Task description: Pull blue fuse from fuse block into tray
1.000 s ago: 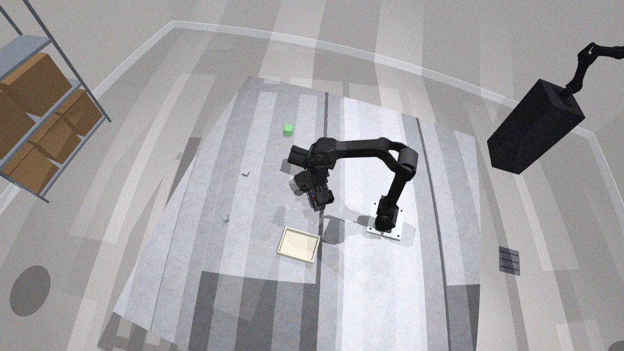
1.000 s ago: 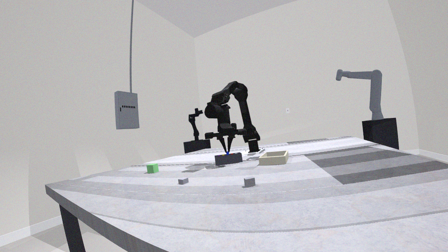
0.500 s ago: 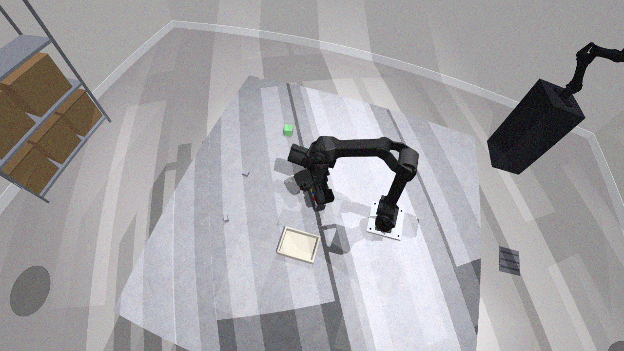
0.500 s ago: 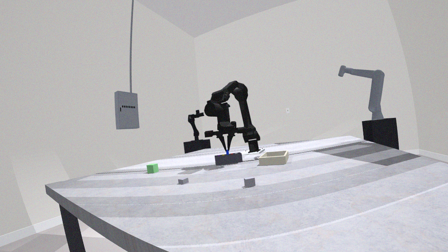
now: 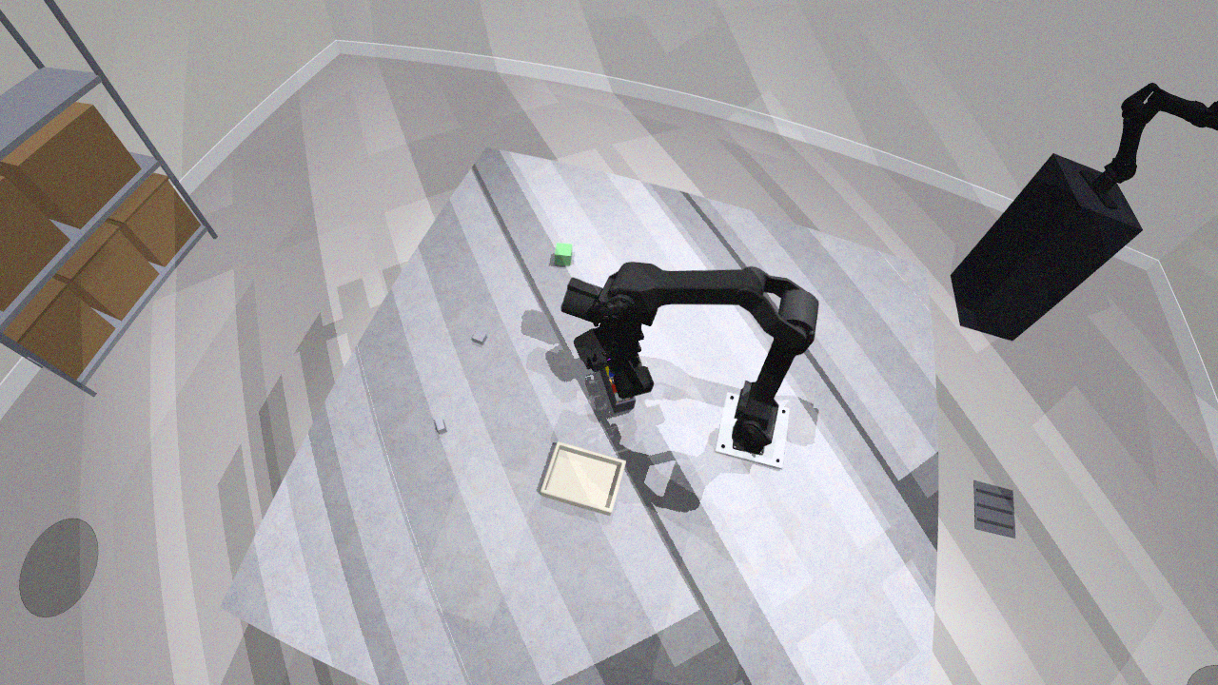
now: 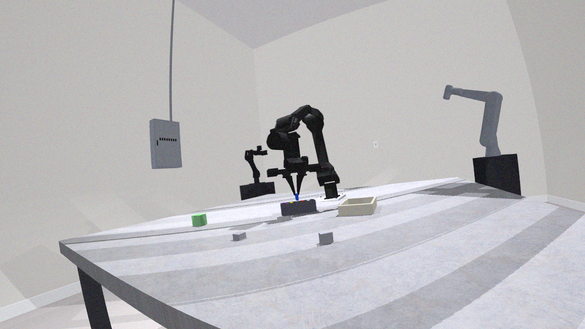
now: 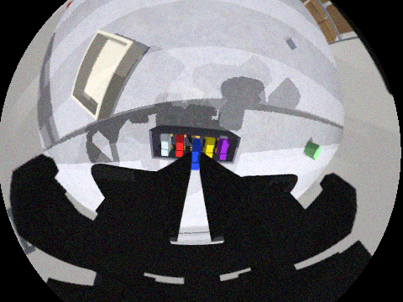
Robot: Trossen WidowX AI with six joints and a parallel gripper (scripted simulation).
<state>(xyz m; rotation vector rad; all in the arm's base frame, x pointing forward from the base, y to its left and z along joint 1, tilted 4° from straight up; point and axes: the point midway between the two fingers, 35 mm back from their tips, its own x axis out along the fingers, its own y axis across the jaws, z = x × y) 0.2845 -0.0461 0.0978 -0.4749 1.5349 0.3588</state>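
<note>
The cream tray lies 1 cm ahead of my gripper tip, 21 cm to the left of it and 6 cm below it.
</note>
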